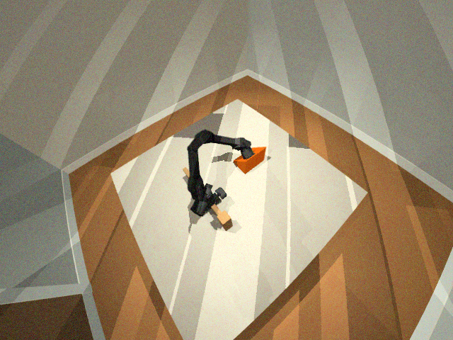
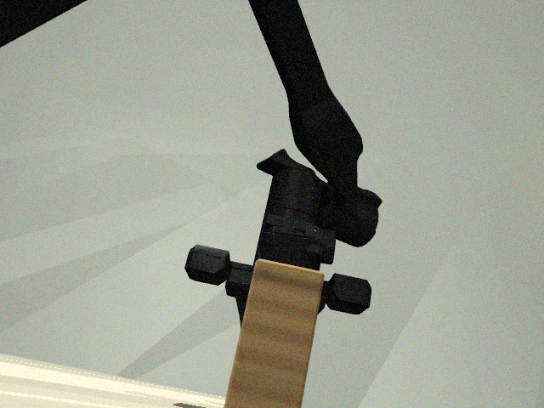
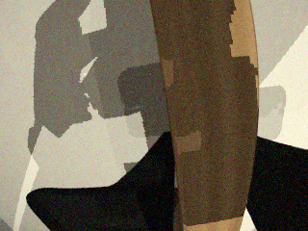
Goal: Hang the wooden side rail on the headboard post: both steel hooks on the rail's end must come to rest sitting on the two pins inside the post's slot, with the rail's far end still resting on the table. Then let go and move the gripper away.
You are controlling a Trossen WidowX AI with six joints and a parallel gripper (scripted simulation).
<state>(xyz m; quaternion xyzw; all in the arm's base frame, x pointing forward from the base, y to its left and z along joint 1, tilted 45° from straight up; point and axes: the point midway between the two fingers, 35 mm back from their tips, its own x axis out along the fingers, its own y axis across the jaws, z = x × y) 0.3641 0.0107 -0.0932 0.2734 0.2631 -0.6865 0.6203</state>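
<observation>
The headboard post is 1 cm ahead of my gripper tip, 12 cm to the left of it and 4 cm above it.
</observation>
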